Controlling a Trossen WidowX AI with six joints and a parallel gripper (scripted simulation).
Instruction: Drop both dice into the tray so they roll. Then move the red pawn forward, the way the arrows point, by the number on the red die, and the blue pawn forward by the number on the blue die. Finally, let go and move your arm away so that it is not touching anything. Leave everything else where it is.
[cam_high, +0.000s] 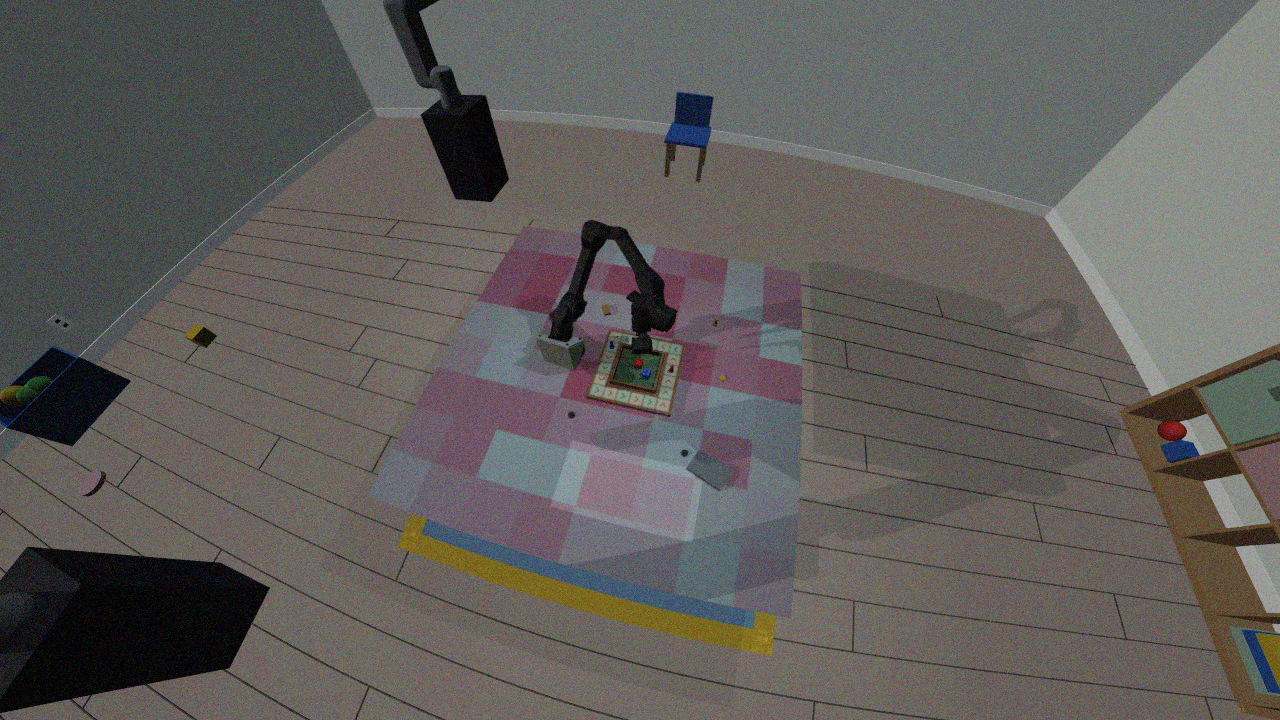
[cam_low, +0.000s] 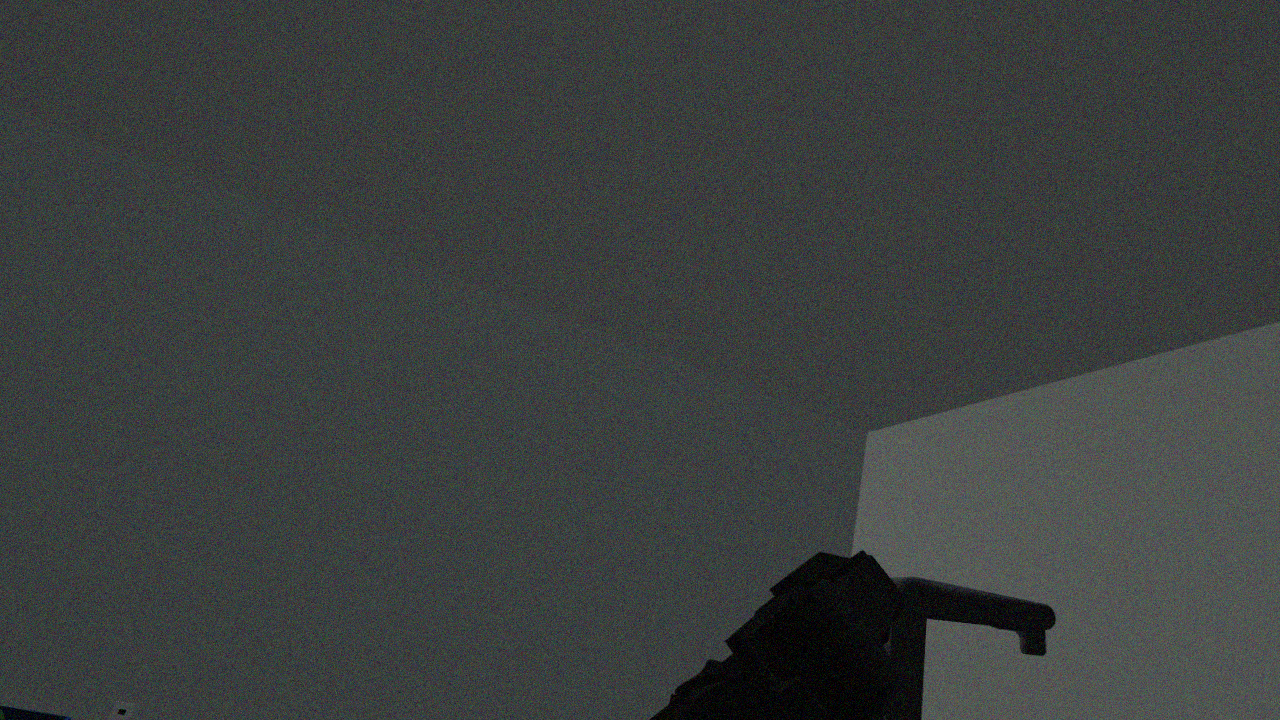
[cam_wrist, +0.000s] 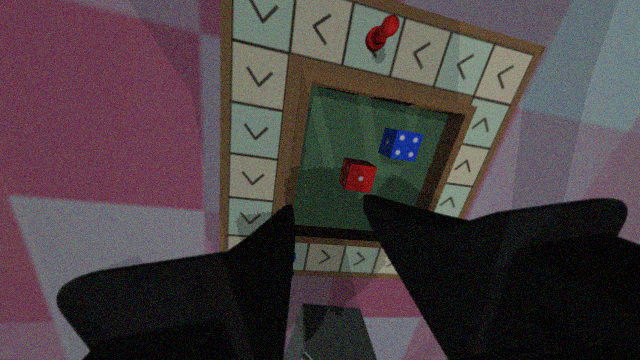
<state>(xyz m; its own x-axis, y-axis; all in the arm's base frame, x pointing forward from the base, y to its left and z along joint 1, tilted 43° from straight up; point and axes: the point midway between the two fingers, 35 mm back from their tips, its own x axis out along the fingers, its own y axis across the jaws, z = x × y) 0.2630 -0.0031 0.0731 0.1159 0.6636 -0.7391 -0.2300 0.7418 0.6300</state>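
My gripper tip is now 11 cm past the blue pawn, 7 cm above it and 2 cm to the right of it. The rest, counted from my gripper tip: red pawn (12 cm ahead, 7 cm below, 4 cm to the right); blue die (7 cm to the right, 7 cm below, 4 cm ahead); green tray (9 cm below, 5 cm to the right).
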